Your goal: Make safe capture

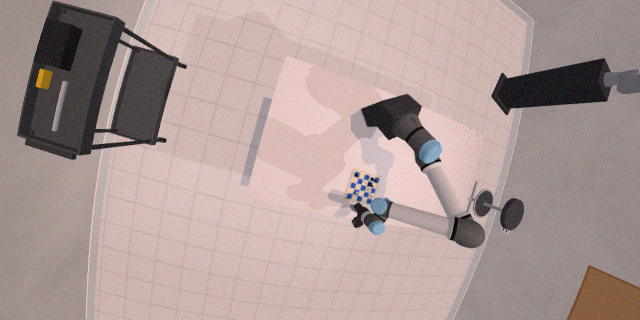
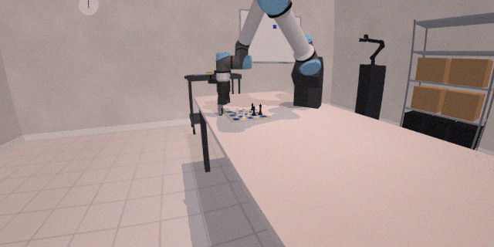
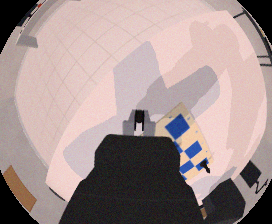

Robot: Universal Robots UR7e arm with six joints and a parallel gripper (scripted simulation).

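Right now my hand is 10 mm above the black pawn. Also, from my hand: blue-and-cream chessboard 140 mm behind, 20 mm below.
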